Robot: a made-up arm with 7 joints.
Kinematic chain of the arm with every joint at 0, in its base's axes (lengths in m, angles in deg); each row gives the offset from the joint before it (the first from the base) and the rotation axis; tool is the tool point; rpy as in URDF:
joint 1: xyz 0 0 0.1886 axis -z
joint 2: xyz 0 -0.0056 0.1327 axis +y
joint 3: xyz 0 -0.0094 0.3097 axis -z
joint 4: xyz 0 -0.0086 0.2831 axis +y
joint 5: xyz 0 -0.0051 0.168 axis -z
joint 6: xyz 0 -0.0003 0.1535 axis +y
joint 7: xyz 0 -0.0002 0.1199 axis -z
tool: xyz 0 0 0 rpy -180 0 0
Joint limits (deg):
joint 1: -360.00..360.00
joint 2: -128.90..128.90
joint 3: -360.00..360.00
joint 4: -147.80..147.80
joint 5: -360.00..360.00
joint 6: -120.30..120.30
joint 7: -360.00..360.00
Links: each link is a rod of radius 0.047 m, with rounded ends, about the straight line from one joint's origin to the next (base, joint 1, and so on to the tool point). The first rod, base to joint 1, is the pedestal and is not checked.
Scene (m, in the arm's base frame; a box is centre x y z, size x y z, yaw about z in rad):
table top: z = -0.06
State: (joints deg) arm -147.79 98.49 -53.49 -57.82 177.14 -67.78 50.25
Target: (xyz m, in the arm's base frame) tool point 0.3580 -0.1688 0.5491
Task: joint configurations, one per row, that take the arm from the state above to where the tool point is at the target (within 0.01 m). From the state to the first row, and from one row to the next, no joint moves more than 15 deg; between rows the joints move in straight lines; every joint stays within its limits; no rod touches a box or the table.
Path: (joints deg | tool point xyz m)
1: -145.63 84.23 -50.21 -68.09 176.18 -63.79 50.25 | -0.5234 0.6670 0.5961
2: -143.47 69.96 -46.92 -78.36 175.23 -59.81 50.25 | -0.3522 0.6044 0.8089
3: -141.30 55.70 -43.64 -88.63 174.27 -55.82 50.25 | -0.1522 0.4859 0.9453
4: -139.14 41.44 -40.36 -98.90 173.32 -51.83 50.25 | 0.0446 0.3306 0.9926
5: -136.98 27.17 -37.07 -109.17 172.36 -47.84 50.25 | 0.2089 0.1639 0.9537
6: -134.82 12.91 -33.79 -119.44 171.40 -43.86 50.25 | 0.3197 0.0126 0.8467
7: -132.65 -1.35 -30.51 -129.72 170.45 -39.87 50.25 | 0.3680 -0.1022 0.7005
8: -130.49 -15.62 -27.22 -139.99 169.49 -35.88 50.25 | 0.3580 -0.1688 0.5491

